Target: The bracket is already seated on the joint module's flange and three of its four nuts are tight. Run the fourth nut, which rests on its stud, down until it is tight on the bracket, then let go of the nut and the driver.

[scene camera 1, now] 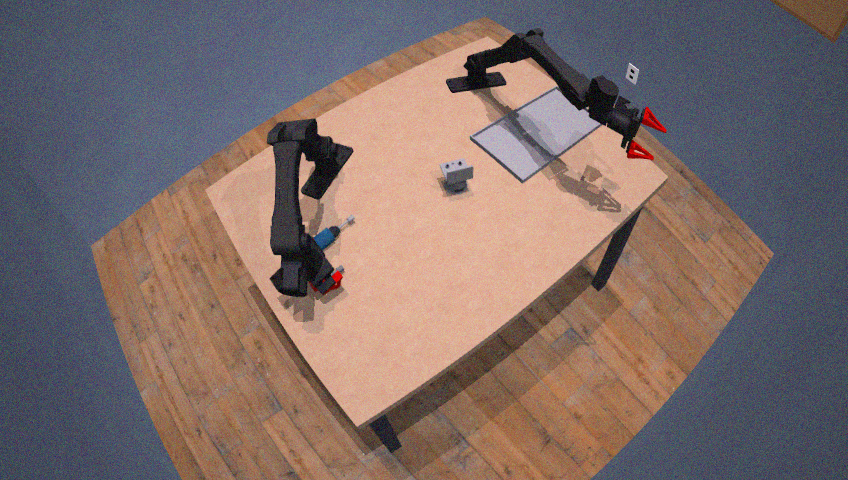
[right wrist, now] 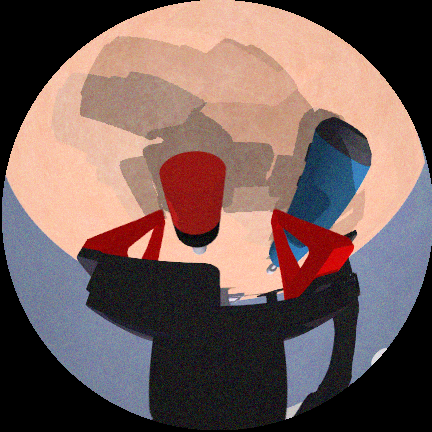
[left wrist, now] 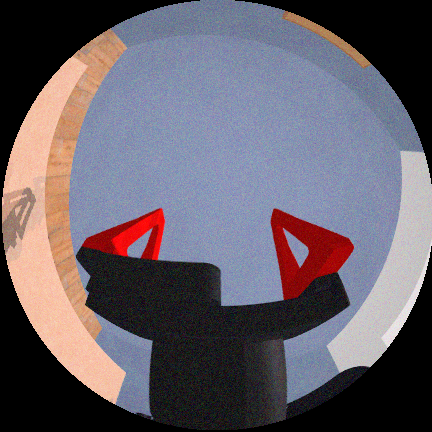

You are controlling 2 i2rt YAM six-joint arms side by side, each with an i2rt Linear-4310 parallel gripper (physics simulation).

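Pixels of known places: left gripper, between the fingertips: (scene camera 1: 659,145) (right wrist: 150,342) (left wrist: 217,214); right gripper, between the fingertips: (scene camera 1: 328,272) (right wrist: 217,215); left arm's base, origin of its link: (scene camera 1: 476,82) (right wrist: 270,291); right arm's base, origin of its link: (scene camera 1: 327,171).
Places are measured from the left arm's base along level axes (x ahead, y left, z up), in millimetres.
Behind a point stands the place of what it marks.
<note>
The grey bracket (scene camera 1: 459,171) {x 450, y -209, z 103 mm} sits on the dark joint module (scene camera 1: 457,186) {x 443, y -211, z 33 mm} at the table's middle; two dark spots show on its top, too small to tell as nuts or holes. The red driver (right wrist: 193,192) {x 621, y -640, z 34 mm} lies on the table with its black collar toward the right gripper; in scene camera 1 its silver tip (scene camera 1: 339,270) {x 600, y -561, z 22 mm} shows beside the fingers. My right gripper (scene camera 1: 328,283) {x 587, y -592, z 5 mm} (right wrist: 217,215) {x 587, y -592, z 5 mm} is open low over it, fingers apart on either side of its collar end, not gripping. My left gripper (scene camera 1: 658,144) {x 642, y 277, z 305 mm} (left wrist: 217,214) {x 642, y 277, z 305 mm} is open and empty, high near the table's right corner.
A blue driver (scene camera 1: 324,238) {x 507, y -581, z 37 mm} (right wrist: 336,167) {x 565, y -683, z 34 mm} lies close beside the red one, partly behind a right-gripper finger in the right wrist view. A pale, dark-edged panel (scene camera 1: 499,149) {x 321, y -43, z 4 mm} lies on the table (scene camera 1: 416,285) {x 679, y -386, z 0 mm} under the left arm. The table edge is near the right gripper.
</note>
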